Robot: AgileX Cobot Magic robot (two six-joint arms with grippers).
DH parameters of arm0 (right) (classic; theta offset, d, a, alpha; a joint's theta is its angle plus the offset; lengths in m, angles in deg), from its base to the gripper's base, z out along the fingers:
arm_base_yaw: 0 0.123 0 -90
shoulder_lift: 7.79 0 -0.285 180
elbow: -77.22 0 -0.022 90
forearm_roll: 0 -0.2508 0 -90
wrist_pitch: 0 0 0.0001 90
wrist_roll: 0 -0.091 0 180
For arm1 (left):
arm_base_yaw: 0 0.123 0 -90
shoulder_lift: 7.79 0 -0.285 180
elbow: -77.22 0 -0.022 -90
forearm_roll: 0 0.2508 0 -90
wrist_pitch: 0 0 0.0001 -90
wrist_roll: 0 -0.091 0 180
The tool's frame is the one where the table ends.
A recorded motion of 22 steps. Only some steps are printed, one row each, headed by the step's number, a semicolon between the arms.
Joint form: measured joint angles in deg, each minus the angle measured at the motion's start. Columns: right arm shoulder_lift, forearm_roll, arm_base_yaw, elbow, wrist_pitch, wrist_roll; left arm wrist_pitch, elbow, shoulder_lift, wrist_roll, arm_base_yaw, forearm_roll.
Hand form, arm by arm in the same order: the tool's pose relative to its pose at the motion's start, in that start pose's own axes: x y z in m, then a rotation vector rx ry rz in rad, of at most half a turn. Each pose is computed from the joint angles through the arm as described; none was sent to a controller.
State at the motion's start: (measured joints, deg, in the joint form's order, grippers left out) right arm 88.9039 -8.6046 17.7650 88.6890 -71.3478 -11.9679; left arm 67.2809 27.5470 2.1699 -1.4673 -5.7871 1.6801
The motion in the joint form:
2: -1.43 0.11 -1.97 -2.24 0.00 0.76; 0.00 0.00 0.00 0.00 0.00 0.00
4: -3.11 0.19 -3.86 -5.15 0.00 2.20; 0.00 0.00 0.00 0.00 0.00 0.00
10: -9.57 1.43 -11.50 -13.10 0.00 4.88; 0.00 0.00 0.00 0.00 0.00 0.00
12: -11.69 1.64 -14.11 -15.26 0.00 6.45; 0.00 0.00 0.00 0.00 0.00 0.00
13: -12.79 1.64 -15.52 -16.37 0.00 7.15; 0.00 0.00 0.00 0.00 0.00 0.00
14: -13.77 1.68 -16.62 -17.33 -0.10 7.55; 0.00 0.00 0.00 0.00 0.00 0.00
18: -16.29 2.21 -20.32 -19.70 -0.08 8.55; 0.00 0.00 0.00 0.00 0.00 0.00
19: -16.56 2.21 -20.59 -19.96 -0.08 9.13; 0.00 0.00 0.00 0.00 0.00 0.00
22: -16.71 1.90 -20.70 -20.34 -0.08 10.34; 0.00 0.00 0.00 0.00 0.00 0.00
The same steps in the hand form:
2: 0.0051 -0.0124 -0.0015 0.0173 0.0055 0.0194; 0.0000 0.0000 0.0000 0.0000 0.0000 0.0000
4: 0.0131 -0.0246 -0.0017 0.0345 0.0191 0.0271; 0.0000 0.0000 0.0000 0.0000 0.0000 0.0000
10: 0.0401 -0.0664 -0.0146 0.1038 0.0163 0.0997; 0.0000 0.0000 0.0000 0.0000 0.0000 0.0000
12: 0.0493 -0.0781 -0.0200 0.1225 0.0096 0.1132; 0.0000 0.0000 0.0000 0.0000 0.0000 0.0000
13: 0.0543 -0.0840 -0.0228 0.1307 0.0058 0.1237; 0.0000 0.0000 0.0000 0.0000 0.0000 0.0000
14: 0.0589 -0.0883 -0.0251 0.1379 0.0041 0.1343; 0.0000 0.0000 0.0000 0.0000 0.0000 0.0000
18: 0.0709 -0.1027 -0.0322 0.1685 -0.0091 0.1730; 0.0000 0.0000 0.0000 0.0000 0.0000 0.0000
19: 0.0722 -0.1036 -0.0327 0.1701 -0.0093 0.1672; 0.0000 0.0000 0.0000 0.0000 0.0000 0.0000
22: 0.0736 -0.1037 -0.0319 0.1656 -0.0043 0.1504; 0.0000 0.0000 0.0000 0.0000 0.0000 0.0000

